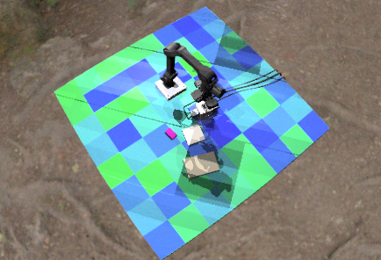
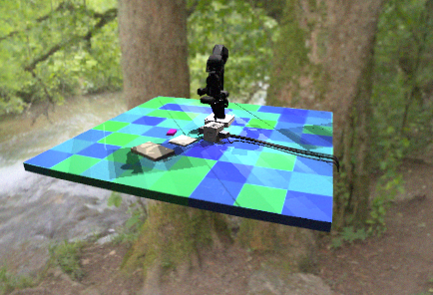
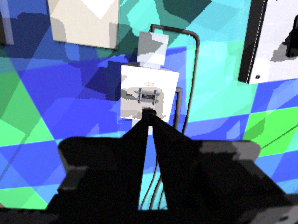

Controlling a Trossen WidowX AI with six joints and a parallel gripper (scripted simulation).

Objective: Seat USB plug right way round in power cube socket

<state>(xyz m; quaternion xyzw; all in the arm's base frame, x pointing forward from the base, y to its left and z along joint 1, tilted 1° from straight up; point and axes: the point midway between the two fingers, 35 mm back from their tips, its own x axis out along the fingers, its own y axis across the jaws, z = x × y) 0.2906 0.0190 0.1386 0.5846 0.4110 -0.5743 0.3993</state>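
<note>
Right now the dark USB plug is 20 mm below my gripper tip. The rest, counted from my gripper tip: small magenta block 240 mm to the right, 130 mm below, 40 mm behind; then USB socket 70 mm below; then white flat pad 150 mm to the right, 130 mm below, 60 mm ahead.
</note>
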